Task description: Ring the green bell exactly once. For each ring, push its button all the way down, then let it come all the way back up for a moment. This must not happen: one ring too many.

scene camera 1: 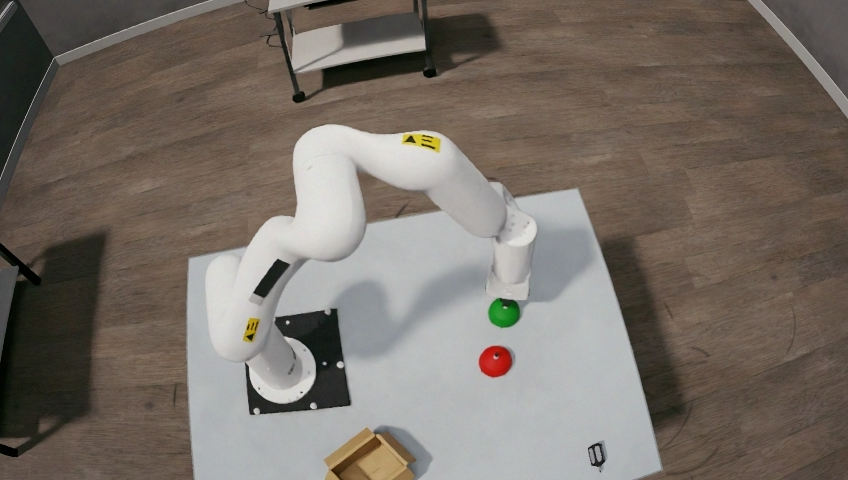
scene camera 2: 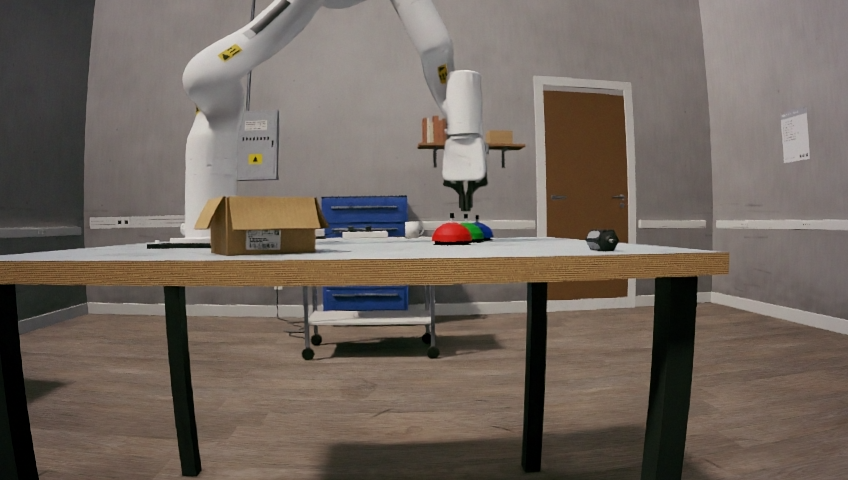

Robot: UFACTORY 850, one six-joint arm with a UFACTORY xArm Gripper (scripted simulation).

My gripper shows in scene camera 1 and in scene camera 2. A red bell shows in scene camera 1 and in scene camera 2. The same spot on the red bell: [scene camera 2: 451,233] is [scene camera 1: 496,373]. One and the same spot on my gripper: [scene camera 2: 465,200] is [scene camera 1: 507,303].
